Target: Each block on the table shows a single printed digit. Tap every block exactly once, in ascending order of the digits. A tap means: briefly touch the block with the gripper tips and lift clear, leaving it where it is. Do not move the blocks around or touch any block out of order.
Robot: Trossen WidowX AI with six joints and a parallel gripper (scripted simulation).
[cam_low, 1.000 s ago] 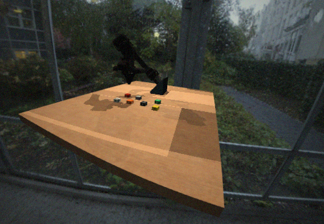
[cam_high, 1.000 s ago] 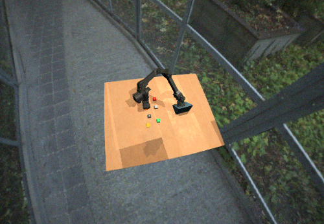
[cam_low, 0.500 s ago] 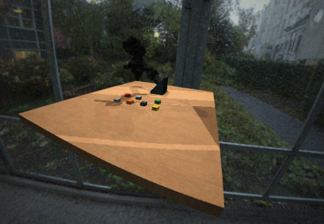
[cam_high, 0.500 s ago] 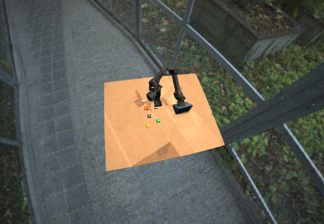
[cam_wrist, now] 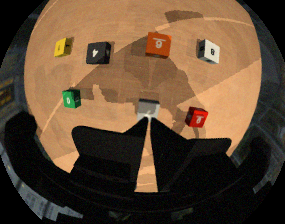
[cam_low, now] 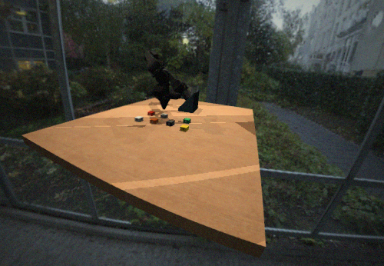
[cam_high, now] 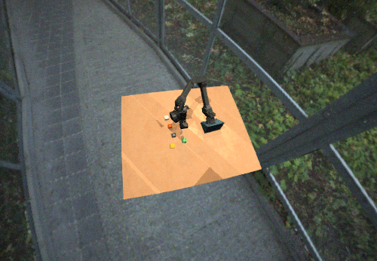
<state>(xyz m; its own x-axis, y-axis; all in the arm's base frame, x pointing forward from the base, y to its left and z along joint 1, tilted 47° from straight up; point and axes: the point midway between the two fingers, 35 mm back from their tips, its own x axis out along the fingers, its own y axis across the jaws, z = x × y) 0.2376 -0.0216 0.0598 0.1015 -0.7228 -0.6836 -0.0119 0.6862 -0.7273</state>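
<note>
My gripper tip is 4 cm above the grey block. From my gripper tip the other things lie so: black block 8 cm ahead, 9 cm to the left, 4 cm below; orange block 10 cm ahead, 4 cm below; red block 9 cm to the right, 4 cm below.
</note>
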